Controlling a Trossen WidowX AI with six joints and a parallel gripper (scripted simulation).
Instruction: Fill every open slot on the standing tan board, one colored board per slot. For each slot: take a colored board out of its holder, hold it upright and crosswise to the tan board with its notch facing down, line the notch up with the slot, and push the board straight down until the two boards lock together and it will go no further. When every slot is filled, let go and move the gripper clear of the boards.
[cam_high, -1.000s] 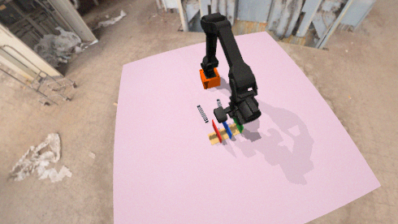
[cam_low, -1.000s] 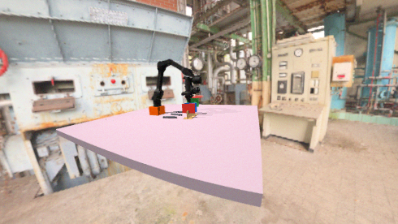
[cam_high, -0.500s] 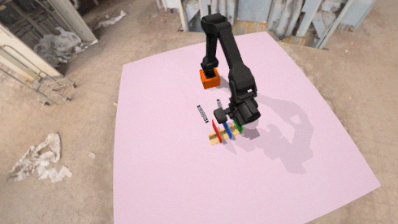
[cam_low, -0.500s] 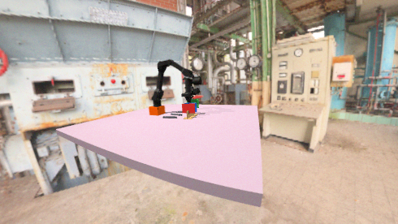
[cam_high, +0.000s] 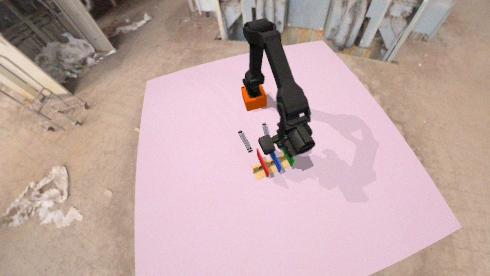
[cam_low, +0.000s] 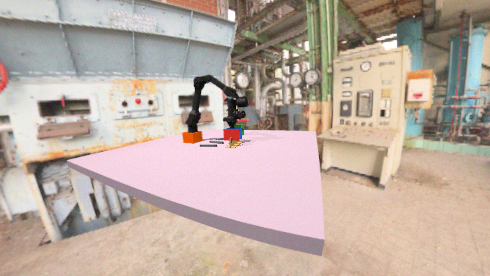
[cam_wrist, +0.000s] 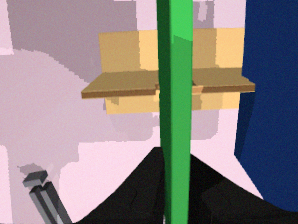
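The blue board is 50 mm to the right of my gripper tip, 30 mm ahead of it and 20 mm below it. Also, from my gripper tip: tan board 50 mm to the right, 50 mm below, 30 mm ahead; red board 100 mm to the right, 30 mm ahead, 20 mm below; green board 30 mm ahead.
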